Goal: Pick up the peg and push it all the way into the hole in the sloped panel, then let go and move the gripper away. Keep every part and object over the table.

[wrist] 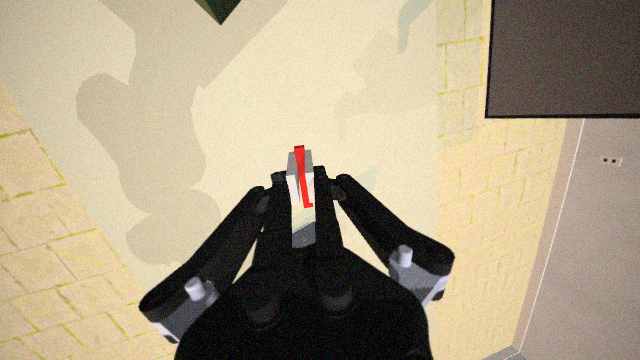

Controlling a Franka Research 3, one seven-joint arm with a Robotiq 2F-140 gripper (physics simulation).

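A thin red peg (301, 172) is held between the fingertips of my black gripper (301, 162) in the wrist view. The gripper is shut on the peg, and the peg's far end sticks out a little past the tips. The pale finger pads show around the peg. A small blue-grey surface (304, 236) shows through the gap between the fingers, further down; I cannot tell whether it belongs to the sloped panel. The panel's hole cannot be made out. The fingers and the gripper body hide what lies behind them.
A cream surface (280, 95) with broad grey shadows spreads behind the gripper. The pointed corner of a dark green object (220, 10) shows at the top edge. Tan blocks with yellow-green joints run along both sides. A dark rectangular panel (565, 60) is at the top right, above a wall outlet (611, 161).
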